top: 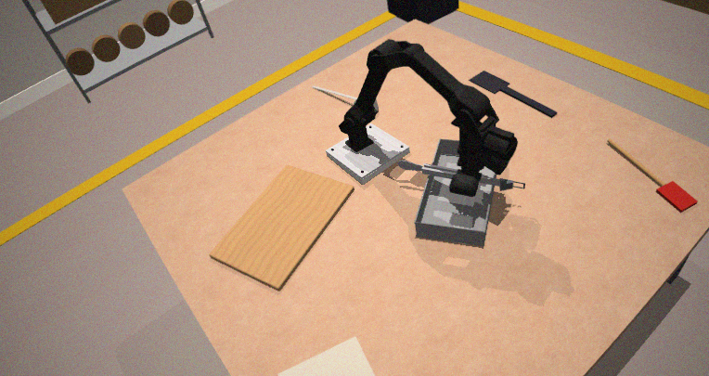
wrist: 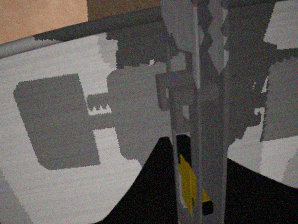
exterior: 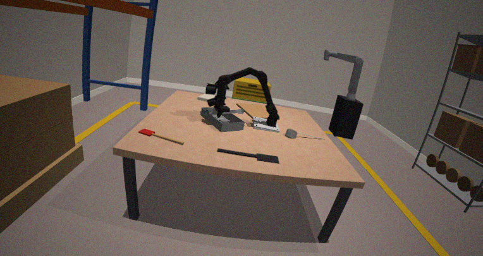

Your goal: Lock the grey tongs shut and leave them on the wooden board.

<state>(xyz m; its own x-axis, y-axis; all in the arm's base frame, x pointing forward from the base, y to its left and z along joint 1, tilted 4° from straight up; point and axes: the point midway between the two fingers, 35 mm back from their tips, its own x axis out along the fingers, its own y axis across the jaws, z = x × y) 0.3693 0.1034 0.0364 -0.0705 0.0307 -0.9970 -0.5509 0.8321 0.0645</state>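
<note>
Right now my gripper tip is 20 mm to the left of the grey roasting tin, 20 mm past it and 10 mm above it. Also, from my gripper tip: wooden board (430 mm to the right, 260 mm behind, 30 mm below); black spatula (400 mm to the left, 250 mm behind, 30 mm below); red spatula (390 mm to the left, 280 mm ahead, 30 mm below).
</note>
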